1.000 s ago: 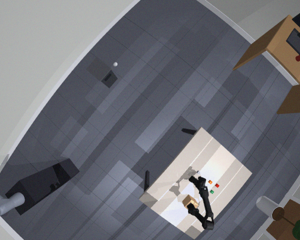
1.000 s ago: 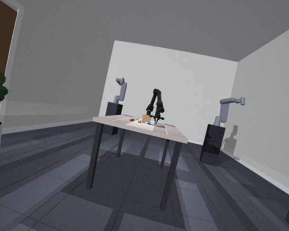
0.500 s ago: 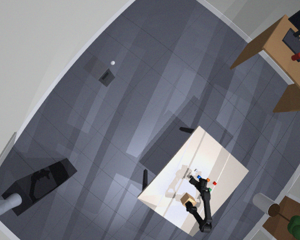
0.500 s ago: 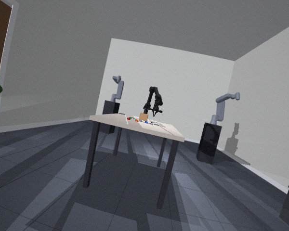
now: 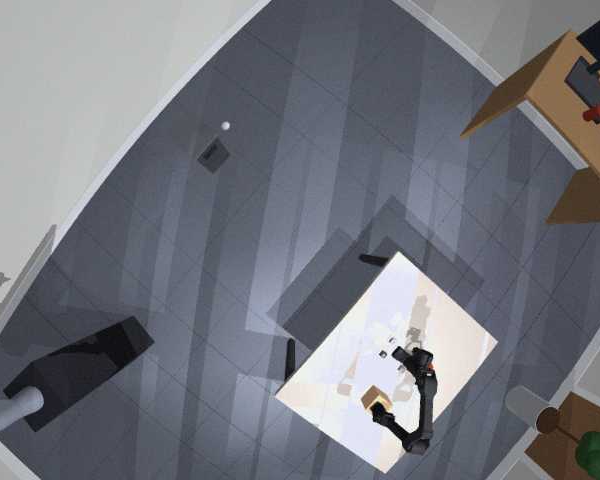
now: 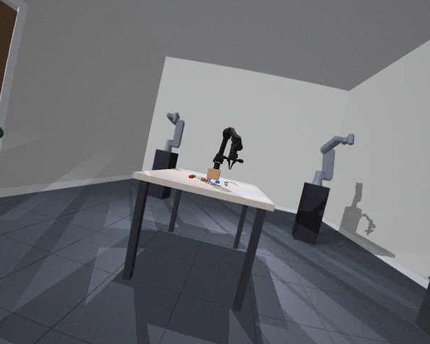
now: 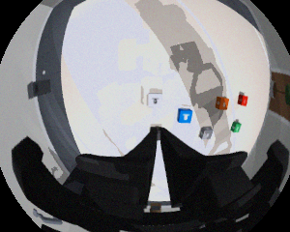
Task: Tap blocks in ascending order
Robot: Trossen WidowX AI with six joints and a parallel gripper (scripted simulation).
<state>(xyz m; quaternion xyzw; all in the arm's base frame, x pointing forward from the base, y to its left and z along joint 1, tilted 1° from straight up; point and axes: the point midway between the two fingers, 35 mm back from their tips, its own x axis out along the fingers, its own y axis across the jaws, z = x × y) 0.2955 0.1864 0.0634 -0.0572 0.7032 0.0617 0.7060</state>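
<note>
My gripper tip is 1 cm short of the white block and 12 cm above it. From my gripper tip the other things lie so: blue block 1 cm behind, 8 cm to the right, 12 cm below; then grey block 5 cm behind, 17 cm to the right, 12 cm below; then black block 8 cm behind, 2 cm to the right, 12 cm below.
</note>
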